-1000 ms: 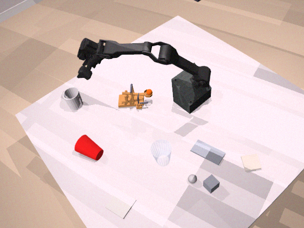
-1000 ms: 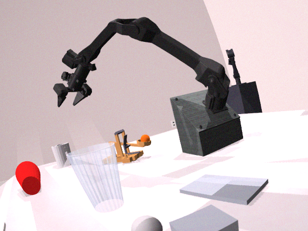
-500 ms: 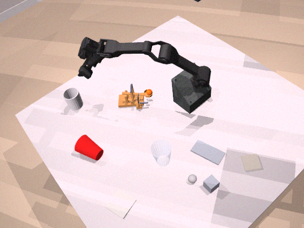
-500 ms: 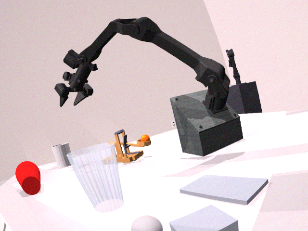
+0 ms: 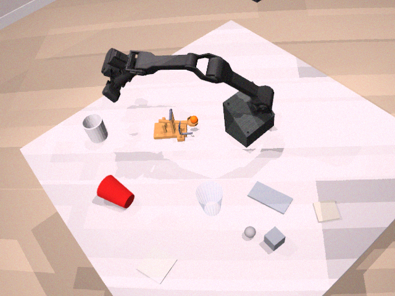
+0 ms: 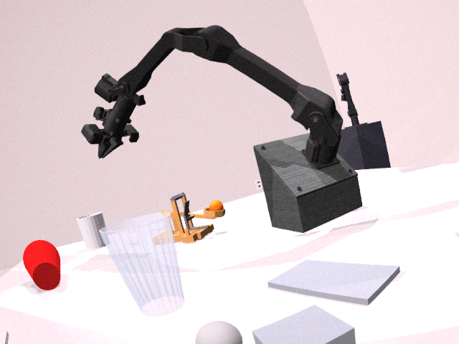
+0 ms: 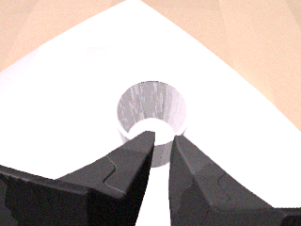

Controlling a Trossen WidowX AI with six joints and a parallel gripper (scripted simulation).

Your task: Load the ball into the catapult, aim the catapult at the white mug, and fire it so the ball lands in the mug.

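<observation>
My gripper tip is now 24 cm past the orange ball, 21 cm to the right of it and 20 cm above it. Also, from my gripper tip: wooden catapult: 20 cm below, 19 cm to the left, 18 cm behind; then white mug: 23 cm below, 8 cm ahead, 7 cm to the right; then clear ribbed cup: 55 cm to the left, 23 cm below, 4 cm behind.
</observation>
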